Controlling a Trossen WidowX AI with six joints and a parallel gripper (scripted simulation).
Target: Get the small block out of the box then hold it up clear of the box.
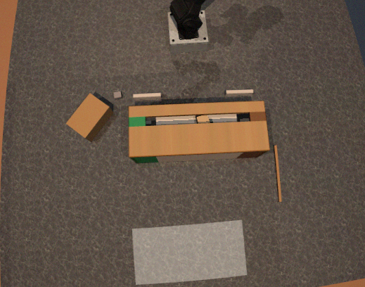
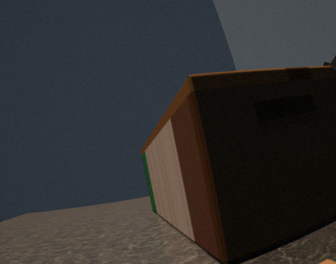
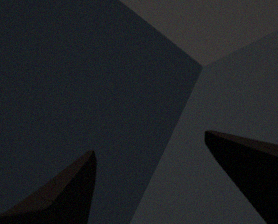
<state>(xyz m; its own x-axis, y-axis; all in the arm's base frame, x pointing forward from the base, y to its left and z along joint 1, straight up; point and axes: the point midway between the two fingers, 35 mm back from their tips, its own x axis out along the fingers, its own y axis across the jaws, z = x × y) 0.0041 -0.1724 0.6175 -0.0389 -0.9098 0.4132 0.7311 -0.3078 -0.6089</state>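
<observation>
Now: the tan block 610 mm below my gripper tip, 330 mm ahead of it and 200 mm to the left of it. The rest, counted from my gripper tip: thin wooden stick: 690 mm below, 500 mm ahead, 420 mm to the left; then wooden box: 630 mm below, 310 mm ahead, 190 mm to the left; then grey cube: 690 mm below, 170 mm ahead, 50 mm to the right.
</observation>
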